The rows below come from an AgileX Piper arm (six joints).
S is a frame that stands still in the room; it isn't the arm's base.
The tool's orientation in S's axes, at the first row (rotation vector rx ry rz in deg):
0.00 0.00 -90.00
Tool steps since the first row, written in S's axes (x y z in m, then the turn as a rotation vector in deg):
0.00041 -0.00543 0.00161 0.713 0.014 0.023
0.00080 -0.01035 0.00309 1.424 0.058 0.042
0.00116 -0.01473 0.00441 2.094 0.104 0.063
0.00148 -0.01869 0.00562 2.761 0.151 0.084
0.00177 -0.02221 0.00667 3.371 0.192 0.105
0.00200 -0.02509 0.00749 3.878 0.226 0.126
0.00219 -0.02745 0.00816 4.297 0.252 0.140
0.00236 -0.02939 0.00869 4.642 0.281 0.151
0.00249 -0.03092 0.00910 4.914 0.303 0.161
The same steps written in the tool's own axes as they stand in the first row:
0.00543 0.00041 0.00161 -0.014 0.713 0.023
0.01035 0.00080 0.00309 -0.058 1.424 0.042
0.01473 0.00116 0.00441 -0.104 2.094 0.063
0.01869 0.00148 0.00562 -0.151 2.761 0.084
0.02221 0.00177 0.00667 -0.192 3.371 0.105
0.02509 0.00200 0.00749 -0.226 3.878 0.126
0.02745 0.00219 0.00816 -0.252 4.297 0.140
0.02939 0.00236 0.00869 -0.281 4.642 0.151
0.03092 0.00249 0.00910 -0.303 4.914 0.161

